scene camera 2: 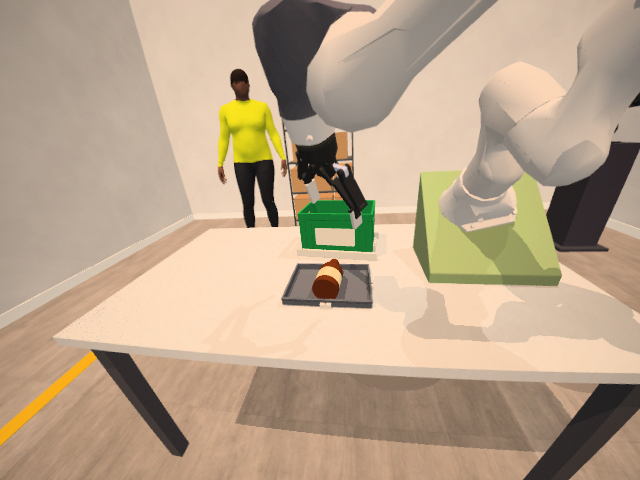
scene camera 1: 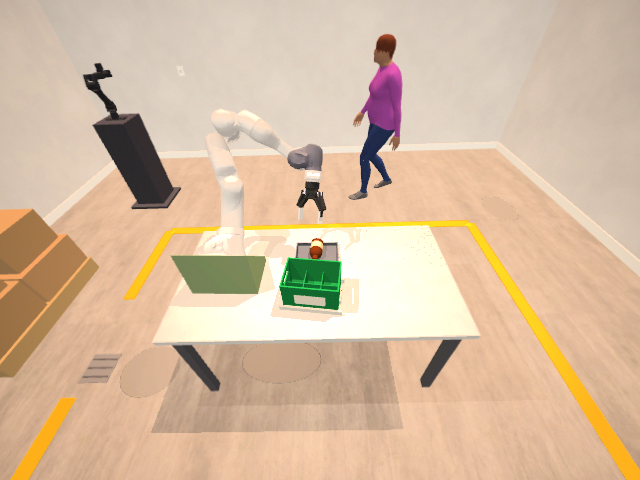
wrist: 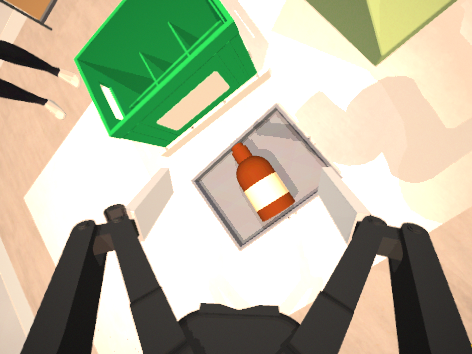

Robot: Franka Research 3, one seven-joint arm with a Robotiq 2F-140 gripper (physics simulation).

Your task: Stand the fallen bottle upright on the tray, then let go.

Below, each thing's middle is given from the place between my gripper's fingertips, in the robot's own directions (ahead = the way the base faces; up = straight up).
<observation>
Right now my hand is 30 mm short of the brown bottle (scene camera 2: 327, 283), 20 mm to the left of it and 210 mm above it.
</observation>
